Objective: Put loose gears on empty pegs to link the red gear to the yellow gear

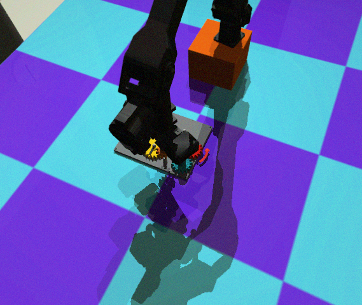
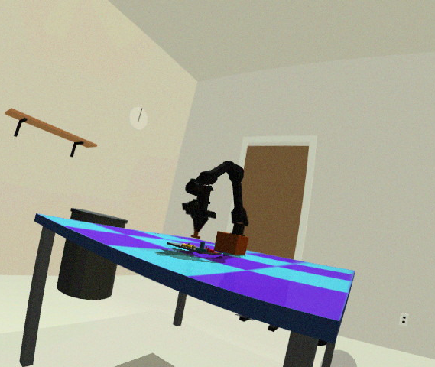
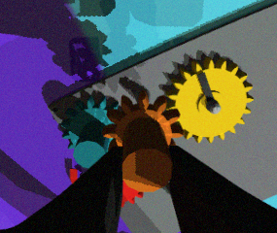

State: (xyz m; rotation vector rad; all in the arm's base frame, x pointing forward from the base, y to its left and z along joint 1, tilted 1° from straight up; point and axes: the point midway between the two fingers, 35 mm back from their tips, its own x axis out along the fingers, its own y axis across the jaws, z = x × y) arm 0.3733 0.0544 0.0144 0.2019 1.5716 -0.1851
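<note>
Now: the small orange gear 1 cm below my gripper tip. The rest, counted from my gripper tip: yellow gear (7 cm below, 5 cm to the right, 1 cm behind); then teal gear (6 cm below, 4 cm to the left, 2 cm behind); then red arrow (8 cm below, 7 cm to the left, 7 cm behind).
</note>
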